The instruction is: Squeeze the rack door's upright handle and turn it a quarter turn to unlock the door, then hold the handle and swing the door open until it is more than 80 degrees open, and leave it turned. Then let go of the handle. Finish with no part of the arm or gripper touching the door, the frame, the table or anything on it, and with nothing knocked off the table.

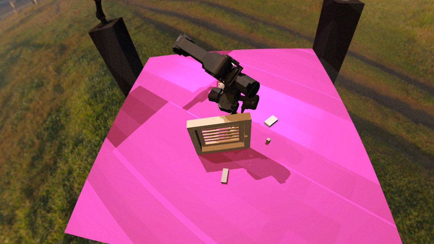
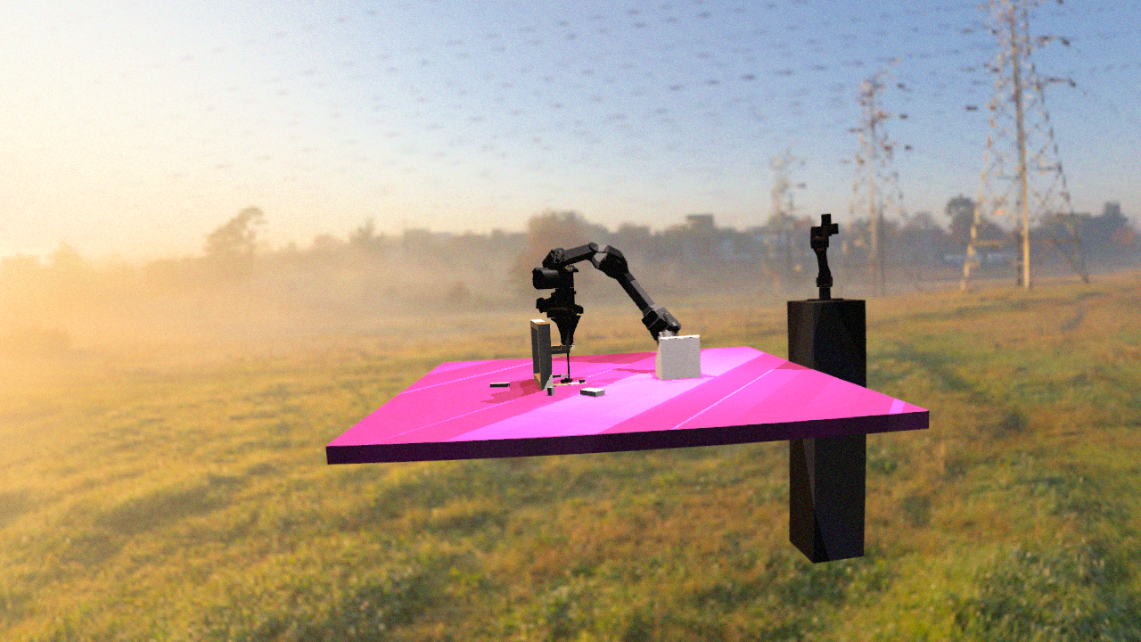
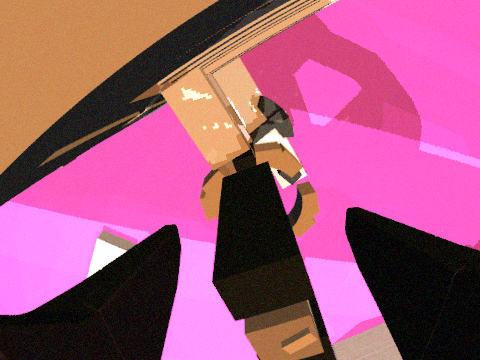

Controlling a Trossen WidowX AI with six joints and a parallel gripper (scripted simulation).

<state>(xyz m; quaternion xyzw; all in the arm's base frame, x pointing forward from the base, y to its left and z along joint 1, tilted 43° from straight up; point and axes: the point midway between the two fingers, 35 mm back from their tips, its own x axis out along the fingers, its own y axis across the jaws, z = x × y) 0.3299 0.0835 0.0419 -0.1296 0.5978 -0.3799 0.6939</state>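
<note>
The dark upright handle lies 2 cm below my gripper tip and 1 cm to the right of it.
</note>
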